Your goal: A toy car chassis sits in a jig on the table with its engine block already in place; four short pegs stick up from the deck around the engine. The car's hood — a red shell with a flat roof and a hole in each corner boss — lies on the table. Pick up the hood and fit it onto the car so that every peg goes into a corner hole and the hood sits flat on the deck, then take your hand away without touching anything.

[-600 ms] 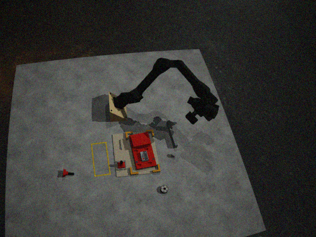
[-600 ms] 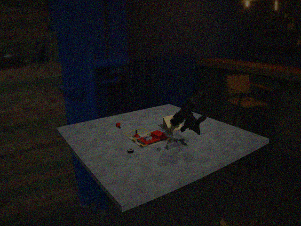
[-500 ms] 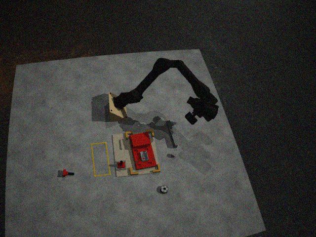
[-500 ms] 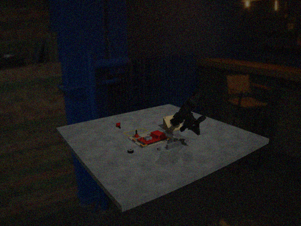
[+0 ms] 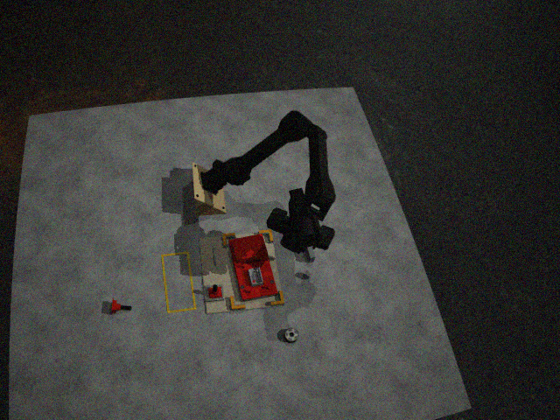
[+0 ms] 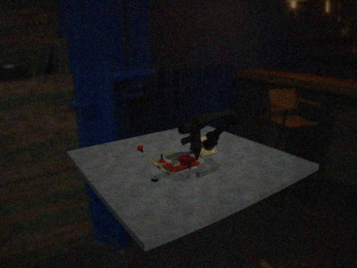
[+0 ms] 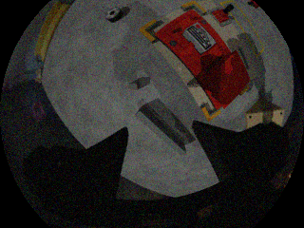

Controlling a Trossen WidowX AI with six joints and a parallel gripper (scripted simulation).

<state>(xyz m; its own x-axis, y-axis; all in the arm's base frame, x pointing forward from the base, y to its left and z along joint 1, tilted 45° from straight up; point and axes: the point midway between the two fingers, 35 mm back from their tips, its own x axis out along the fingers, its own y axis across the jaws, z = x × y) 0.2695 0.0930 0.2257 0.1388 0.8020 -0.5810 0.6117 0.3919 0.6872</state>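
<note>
The red hood is 40 mm behind my gripper tip, 140 mm to the right of it and 60 mm below it. Round my gripper tip: grey engine block 60 mm ahead, 140 mm to the right, 70 mm below; cream jig plate 20 mm ahead, 170 mm to the right, 90 mm below; grey bar 50 mm behind, 40 mm to the left, 80 mm below.
</note>
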